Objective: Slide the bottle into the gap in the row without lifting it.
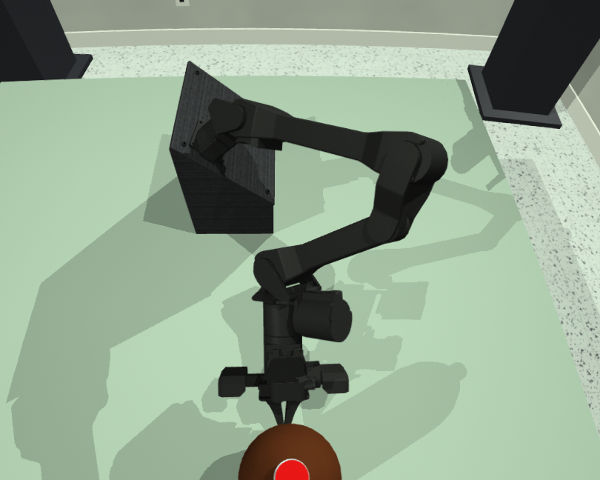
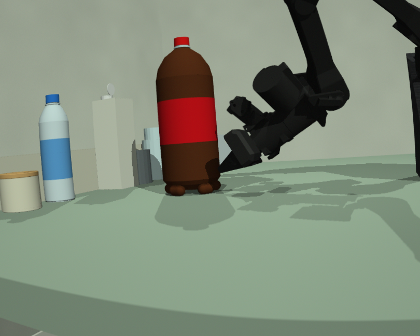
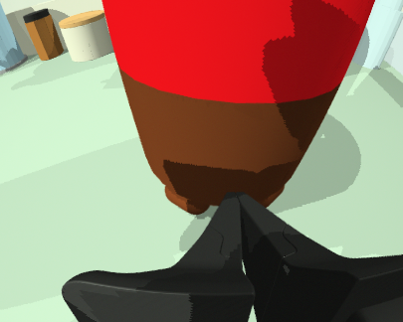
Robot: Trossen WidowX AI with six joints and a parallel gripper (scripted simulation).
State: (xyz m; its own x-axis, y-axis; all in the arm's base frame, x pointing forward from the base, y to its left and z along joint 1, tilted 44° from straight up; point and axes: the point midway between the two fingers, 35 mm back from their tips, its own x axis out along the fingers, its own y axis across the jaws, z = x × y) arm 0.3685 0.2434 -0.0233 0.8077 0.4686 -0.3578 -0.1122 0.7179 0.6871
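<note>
My hand is 9 cm short of the brown cola bottle, 1 cm to the right of it and 9 cm below it. Also, from my hand: cream canister 31 cm ahead, 26 cm to the left, 2 cm below; then grey cup 35 cm ahead, 15 cm to the right, 3 cm below; then blue-labelled water bottle 33 cm ahead, 15 cm to the left, 5 cm above.
</note>
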